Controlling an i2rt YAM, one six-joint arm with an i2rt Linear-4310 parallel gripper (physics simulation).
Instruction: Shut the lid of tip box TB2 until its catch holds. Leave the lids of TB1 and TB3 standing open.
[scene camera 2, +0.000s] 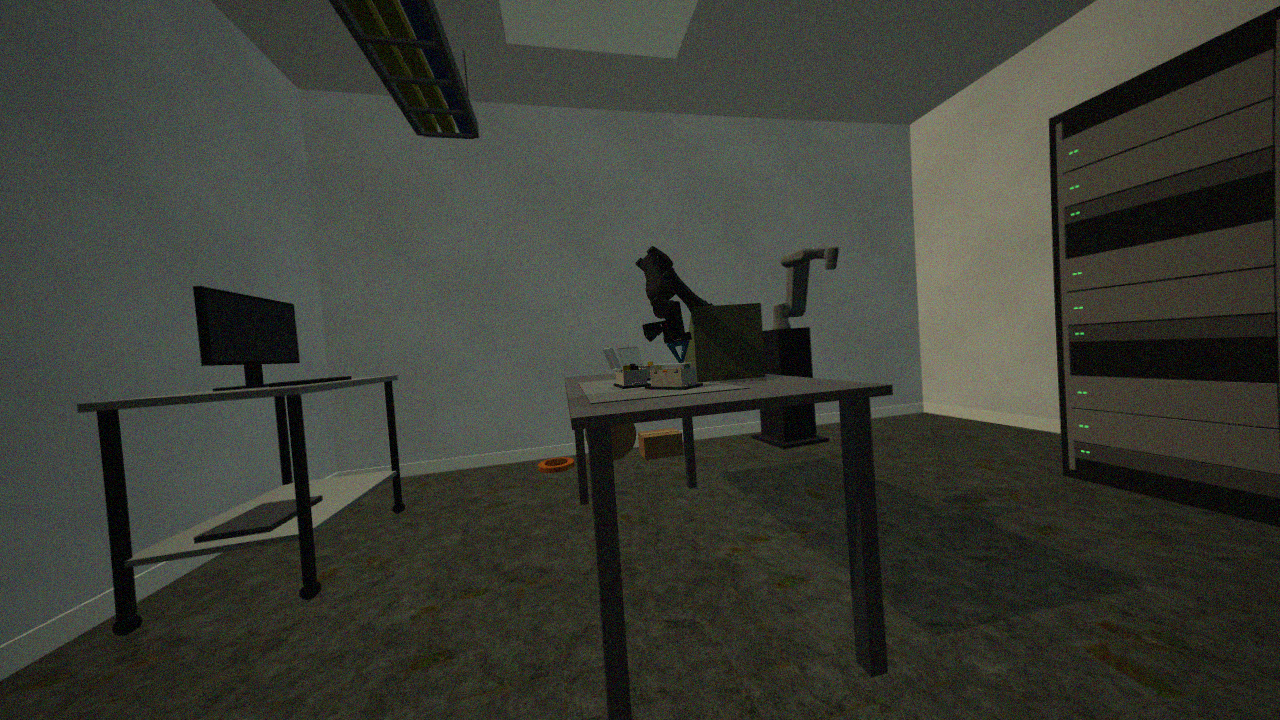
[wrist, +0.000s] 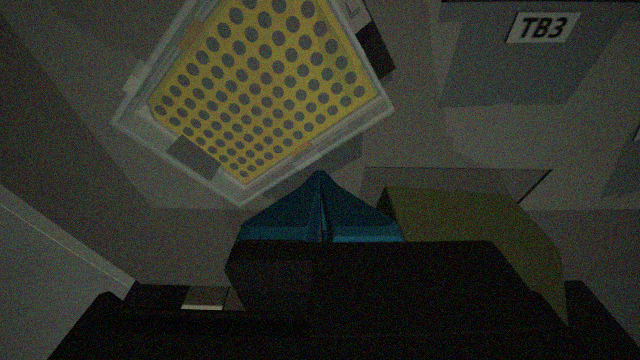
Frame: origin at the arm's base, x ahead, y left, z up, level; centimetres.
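Seen in the pictures: gripper, fingertip midpoint: (scene camera 2: 681, 363) (wrist: 319, 178); arm's base, origin of the base link: (scene camera 2: 715, 334).
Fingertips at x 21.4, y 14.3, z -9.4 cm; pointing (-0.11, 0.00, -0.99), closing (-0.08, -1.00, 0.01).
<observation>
Pixels of each thing's top centre, then the offset from my fingertips to it. "spot": a spot on its surface instead. Level surfaces: height alone.
- tip box, surface spot: (wrist: 125, 109) spot: dz +0.2, dx +5.6, dy +9.2 cm
- yellow perforated rack, middle of its top: (wrist: 264, 133) (scene camera 2: 674, 363) dz +0.3, dx +3.7, dy +2.6 cm
- TB3 label, surface spot: (wrist: 543, 27) spot: dz -7.3, dx +6.5, dy -16.5 cm
- pale box, surface spot: (scene camera 2: 671, 375) spot: dz -3.2, dx +7.0, dy +7.7 cm
- clear lid, surface spot: (scene camera 2: 613, 358) spot: dz +3.2, dx +20.7, dy -10.9 cm
- table, its level: dz -7.8 cm
In the wrist view, a tip box (wrist: 125, 109) with a yellow perforated rack (wrist: 265, 78) sits turned at an angle. A clear lid lies over the rack; whether its catch holds cannot be seen. No name label is readable on this box. A TB3 label (wrist: 543, 27) is at the upper right, on a blue-grey patch. In the scene view, a pale box (scene camera 2: 671, 375) stands beside a smaller-looking one (scene camera 2: 631, 377), behind which a clear lid (scene camera 2: 613, 358) stands up. My gripper (scene camera 2: 682, 360) (wrist: 319, 178) is shut and empty, its blue tips near the angled box's lid edge.
A green panel (scene camera 2: 726, 342) (wrist: 475, 215) stands close beside the gripper on the table (scene camera 2: 823, 387). A second arm (scene camera 2: 796, 286) stands on a dark pedestal behind. A side table (scene camera 2: 179, 398) with a monitor (scene camera 2: 246, 326) is at the left, a tall rack (scene camera 2: 1056, 295) at the right.
</observation>
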